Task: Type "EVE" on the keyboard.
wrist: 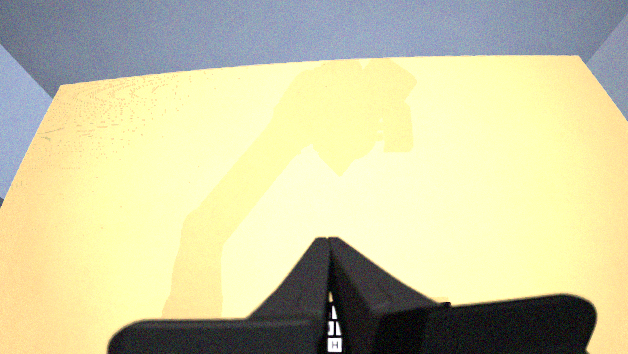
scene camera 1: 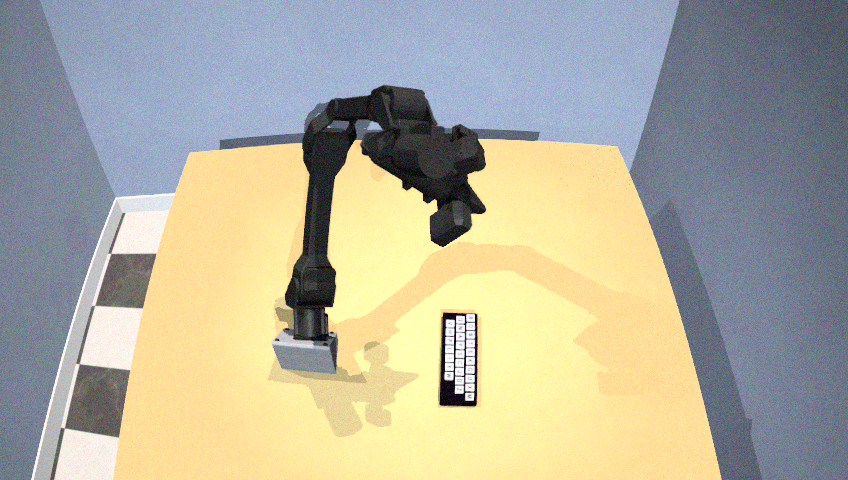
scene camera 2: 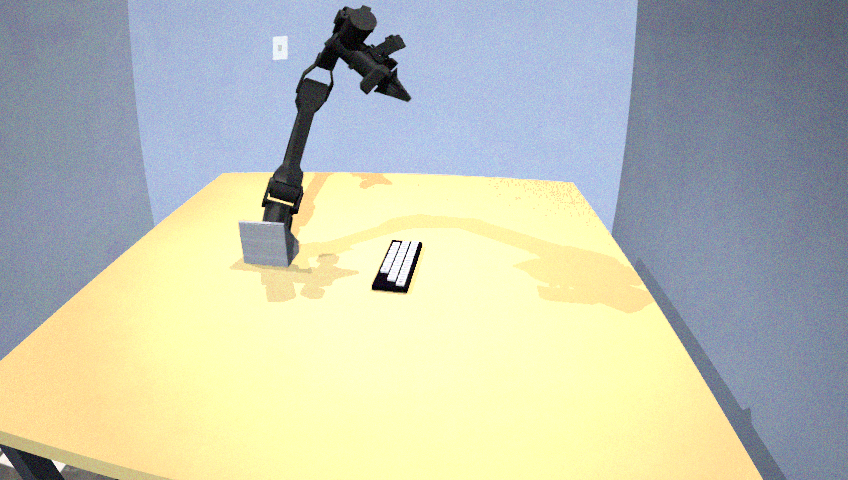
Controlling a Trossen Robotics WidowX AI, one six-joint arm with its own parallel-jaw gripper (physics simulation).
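Pixels of known places: gripper, fingertip midpoint: [wrist: 326, 247] [scene camera 1: 484, 211] [scene camera 2: 409, 100]; arm's base, origin of the base link: [scene camera 1: 309, 336] [scene camera 2: 273, 232].
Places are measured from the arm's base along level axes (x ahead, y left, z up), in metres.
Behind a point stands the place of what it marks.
Note:
A black keyboard [scene camera 1: 458, 359] {x 0.286, y -0.048, z -0.041 m} [scene camera 2: 397, 265] {x 0.287, y -0.063, z -0.044 m} with three rows of white letter keys lies flat on the table, to the right of the arm's base in both scene views. Its letters are small and turned sideways in scene camera 1, so I cannot surely pick out the E and V keys. In the wrist view the keyboard [wrist: 335, 345] {x 0.277, y 0.018, z -0.042 m} is mostly hidden behind the fingers; an H key shows in the gap between them. My gripper [scene camera 1: 482, 209] {x 0.307, y 0.031, z 0.292 m} [scene camera 2: 409, 99] {x 0.307, y 0.031, z 0.292 m} [wrist: 326, 247] {x 0.307, y 0.031, z 0.292 m} is shut and empty, its tips together, high above the table and well away from the keyboard.
The arm's grey base block [scene camera 1: 305, 355] {x -0.009, y -0.050, z 0.011 m} [scene camera 2: 263, 243] {x -0.012, y -0.050, z -0.005 m} stands on the yellow table [scene camera 1: 535, 440] {x 0.415, y -0.249, z -0.060 m} [scene camera 2: 380, 380] {x 0.272, y -0.414, z -0.060 m} [wrist: 500, 200] {x 0.456, y -0.298, z -0.060 m}, left of the keyboard. Shadows of the arm fall across the tabletop. Blue-grey walls stand behind and to the sides.

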